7 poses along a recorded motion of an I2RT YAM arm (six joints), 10 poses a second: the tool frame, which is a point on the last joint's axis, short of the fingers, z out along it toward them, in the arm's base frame.
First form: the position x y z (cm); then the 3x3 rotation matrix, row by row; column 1 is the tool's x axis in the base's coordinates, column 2 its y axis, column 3 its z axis. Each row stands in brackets.
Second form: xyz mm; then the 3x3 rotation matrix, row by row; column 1 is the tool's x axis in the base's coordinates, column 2 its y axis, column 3 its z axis. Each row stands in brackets. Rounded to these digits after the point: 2 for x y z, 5 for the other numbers.
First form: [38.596, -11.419, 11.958], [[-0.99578, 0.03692, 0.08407], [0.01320, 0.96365, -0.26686], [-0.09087, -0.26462, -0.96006]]
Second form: [385.96, -114.19, 119.58], [[-0.99578, 0.03692, 0.08407], [0.01320, 0.96365, -0.26686], [-0.09087, -0.26462, -0.96006]]
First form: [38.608, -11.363, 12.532], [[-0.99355, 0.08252, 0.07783], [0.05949, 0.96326, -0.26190], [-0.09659, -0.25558, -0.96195]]
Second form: [386.08, -113.63, 125.32], [[-0.99355, 0.08252, 0.07783], [0.05949, 0.96326, -0.26190], [-0.09659, -0.25558, -0.96195]]
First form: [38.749, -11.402, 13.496], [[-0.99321, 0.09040, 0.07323], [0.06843, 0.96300, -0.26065], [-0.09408, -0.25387, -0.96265]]
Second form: [387.49, -114.02, 134.96], [[-0.99321, 0.09040, 0.07323], [0.06843, 0.96300, -0.26065], [-0.09408, -0.25387, -0.96265]]
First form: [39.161, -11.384, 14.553], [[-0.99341, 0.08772, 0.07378], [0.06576, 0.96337, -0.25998], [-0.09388, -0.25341, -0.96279]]
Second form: [391.61, -113.84, 145.53], [[-0.99341, 0.08772, 0.07378], [0.06576, 0.96337, -0.25998], [-0.09388, -0.25341, -0.96279]]
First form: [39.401, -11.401, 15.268], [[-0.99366, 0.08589, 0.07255], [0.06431, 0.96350, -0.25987], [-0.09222, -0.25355, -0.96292]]
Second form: [394.01, -114.01, 152.68], [[-0.99366, 0.08589, 0.07255], [0.06431, 0.96350, -0.25987], [-0.09222, -0.25355, -0.96292]]
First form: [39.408, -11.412, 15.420], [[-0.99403, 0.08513, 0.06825], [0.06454, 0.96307, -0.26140], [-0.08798, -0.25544, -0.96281]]
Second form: [394.08, -114.12, 154.20], [[-0.99403, 0.08513, 0.06825], [0.06454, 0.96307, -0.26140], [-0.08798, -0.25544, -0.96281]]
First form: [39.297, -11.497, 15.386], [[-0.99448, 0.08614, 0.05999], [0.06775, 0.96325, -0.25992], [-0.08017, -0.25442, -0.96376]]
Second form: [392.97, -114.97, 153.86], [[-0.99448, 0.08614, 0.05999], [0.06775, 0.96325, -0.25992], [-0.08017, -0.25442, -0.96376]]
